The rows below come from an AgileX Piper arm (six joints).
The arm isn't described. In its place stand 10 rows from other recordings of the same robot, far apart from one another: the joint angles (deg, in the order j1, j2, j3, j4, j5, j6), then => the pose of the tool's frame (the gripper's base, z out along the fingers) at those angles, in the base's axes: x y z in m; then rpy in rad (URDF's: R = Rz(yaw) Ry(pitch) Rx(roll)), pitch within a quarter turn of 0, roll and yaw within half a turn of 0.
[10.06 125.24 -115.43 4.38 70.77 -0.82] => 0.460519 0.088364 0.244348 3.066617 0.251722 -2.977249
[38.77 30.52 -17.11 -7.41 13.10 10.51] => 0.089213 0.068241 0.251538 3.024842 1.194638 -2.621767
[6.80 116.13 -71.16 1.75 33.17 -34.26] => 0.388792 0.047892 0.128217 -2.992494 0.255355 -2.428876
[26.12 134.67 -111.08 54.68 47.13 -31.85] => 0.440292 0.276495 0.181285 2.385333 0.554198 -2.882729
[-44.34 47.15 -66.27 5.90 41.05 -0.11] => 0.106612 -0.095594 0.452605 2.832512 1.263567 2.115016
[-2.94 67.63 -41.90 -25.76 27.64 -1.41] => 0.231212 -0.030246 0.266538 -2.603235 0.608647 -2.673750
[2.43 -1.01 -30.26 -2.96 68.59 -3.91] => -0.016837 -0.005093 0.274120 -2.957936 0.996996 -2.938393
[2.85 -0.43 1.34 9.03 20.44 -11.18] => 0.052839 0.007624 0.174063 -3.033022 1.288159 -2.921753
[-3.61 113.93 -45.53 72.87 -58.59 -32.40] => 0.318137 -0.094438 0.118924 -2.906936 1.198852 2.270740
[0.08 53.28 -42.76 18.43 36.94 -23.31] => 0.181183 0.017543 0.311555 3.121075 0.870327 -2.915926
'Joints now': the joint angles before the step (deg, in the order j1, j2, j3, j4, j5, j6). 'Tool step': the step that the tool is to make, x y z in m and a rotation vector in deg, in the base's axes. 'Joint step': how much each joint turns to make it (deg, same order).
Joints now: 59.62, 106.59, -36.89, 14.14, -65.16, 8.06
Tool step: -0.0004, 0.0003, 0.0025, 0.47, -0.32, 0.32
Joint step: 0.00, -0.35, -0.05, -0.37, -0.13, 0.15
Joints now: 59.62, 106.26, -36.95, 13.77, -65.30, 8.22
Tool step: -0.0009, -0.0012, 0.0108, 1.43, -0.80, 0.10
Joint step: 0.00, -1.92, -0.04, -0.07, 0.33, -0.01
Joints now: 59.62, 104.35, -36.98, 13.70, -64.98, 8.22
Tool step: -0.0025, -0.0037, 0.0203, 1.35, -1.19, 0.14
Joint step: 0.01, -4.14, -0.01, 0.11, 2.26, -0.88
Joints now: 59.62, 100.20, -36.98, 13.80, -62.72, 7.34
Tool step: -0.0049, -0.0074, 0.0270, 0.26, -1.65, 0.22
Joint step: 0.00, -6.10, 0.02, 0.28, 4.65, -2.43
